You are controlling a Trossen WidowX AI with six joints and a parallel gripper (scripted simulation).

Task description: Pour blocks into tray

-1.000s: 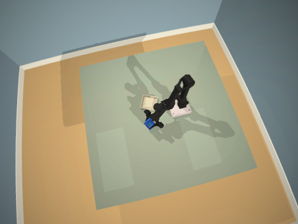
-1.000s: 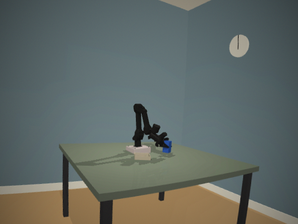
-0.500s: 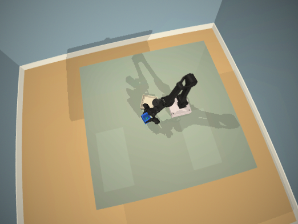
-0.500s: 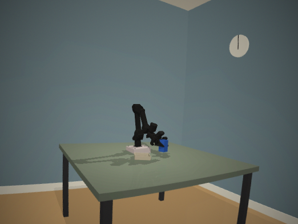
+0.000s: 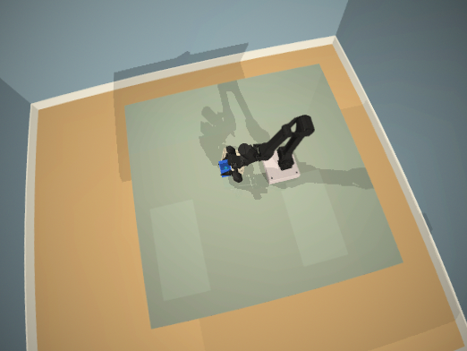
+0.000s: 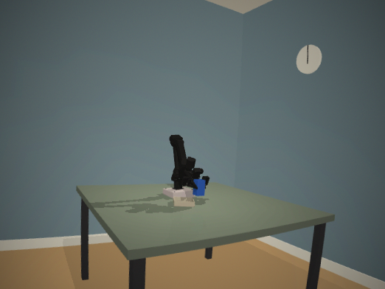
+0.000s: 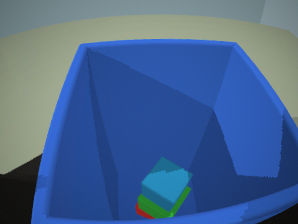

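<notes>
My gripper tip is now 3 cm past the teal block. From my gripper tip the other things lie so: blue square cup 3 cm behind, 2 cm below; green block 3 cm behind, 2 cm below; red block 3 cm behind, 3 cm below.
</notes>
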